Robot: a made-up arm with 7 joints.
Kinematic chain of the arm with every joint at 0, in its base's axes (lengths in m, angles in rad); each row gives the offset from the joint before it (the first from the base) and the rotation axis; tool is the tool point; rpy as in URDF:
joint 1: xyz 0 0 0.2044 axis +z
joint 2: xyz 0 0 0 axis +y
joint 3: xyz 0 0 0.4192 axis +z
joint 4: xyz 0.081 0 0 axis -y
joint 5: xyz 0.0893 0 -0.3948 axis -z
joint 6: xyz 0 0 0 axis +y
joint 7: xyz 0.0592 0 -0.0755 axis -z
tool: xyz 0 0 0 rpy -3.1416 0 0
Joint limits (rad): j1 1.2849..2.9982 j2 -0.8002..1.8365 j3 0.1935..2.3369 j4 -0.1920..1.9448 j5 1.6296..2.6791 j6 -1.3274..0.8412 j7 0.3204..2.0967
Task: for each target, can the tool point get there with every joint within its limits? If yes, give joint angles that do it. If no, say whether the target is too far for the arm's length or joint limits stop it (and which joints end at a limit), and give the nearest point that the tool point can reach.
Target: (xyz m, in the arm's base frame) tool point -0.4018 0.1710 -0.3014
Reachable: yes | joints 2.2356 1.5192 0.4572 1.2733 1.7624 0.1952 1.6530
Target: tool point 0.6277 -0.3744 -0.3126
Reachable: no: joint limits stop it (at a limit: joint 1, joint 2, joint 3, joint 6) | nearest point 0.3736 -0.4354 0.0851 | short by 0.476 m
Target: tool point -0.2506 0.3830 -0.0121
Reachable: yes | joints 1.5340 1.1540 0.8095 1.0683 2.3167 -0.9811 1.1548
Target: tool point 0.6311 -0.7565 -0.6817
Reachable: no: too far | nearest point 0.3662 -0.4389 0.0837 | short by 0.870 m
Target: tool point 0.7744 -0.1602 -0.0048
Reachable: no: joint limits stop it (at a limit: joint 1, joint 2, joint 3, joint 5, joint 6) | nearest point 0.5258 -0.4854 0.2011 | short by 0.458 m
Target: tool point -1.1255 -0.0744 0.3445
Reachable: no: too far | nearest point -0.8469 -0.0560 0.3098 | short by 0.281 m
